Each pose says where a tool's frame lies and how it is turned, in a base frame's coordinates. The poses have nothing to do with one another.
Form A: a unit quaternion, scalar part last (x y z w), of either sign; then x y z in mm.
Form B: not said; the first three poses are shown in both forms.
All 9 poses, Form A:
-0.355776, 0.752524, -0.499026, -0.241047, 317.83, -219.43, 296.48
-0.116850, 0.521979, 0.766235, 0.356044, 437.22, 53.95, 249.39
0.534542, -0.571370, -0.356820, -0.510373, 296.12, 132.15, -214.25
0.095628, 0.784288, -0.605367, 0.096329, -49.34, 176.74, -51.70
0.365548, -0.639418, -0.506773, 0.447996, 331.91, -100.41, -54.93
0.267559, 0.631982, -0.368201, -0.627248, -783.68, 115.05, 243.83
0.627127, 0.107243, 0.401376, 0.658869, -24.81, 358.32, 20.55
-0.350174, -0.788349, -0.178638, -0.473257, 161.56, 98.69, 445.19
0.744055, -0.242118, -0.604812, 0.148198, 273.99, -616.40, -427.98
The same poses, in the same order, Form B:
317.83, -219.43, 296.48, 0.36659, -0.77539, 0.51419, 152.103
437.22, 53.95, 249.39, -0.12504, 0.55858, 0.81997, 138.285
296.12, 132.15, -214.25, -0.62159, 0.66442, 0.41493, 118.623
-49.34, 176.74, -51.70, 0.09607, 0.78795, -0.60820, 168.944
331.91, -100.41, -54.93, 0.40887, -0.71520, -0.56684, 126.770
-783.68, 115.05, 243.83, -0.34354, -0.81146, 0.47277, 102.305
-24.81, 358.32, 20.55, 0.83366, 0.14256, 0.53356, 97.573
161.56, 98.69, 445.19, 0.39751, 0.89491, 0.20278, 123.508
273.99, -616.40, -427.98, 0.75236, -0.24482, -0.61157, 162.955

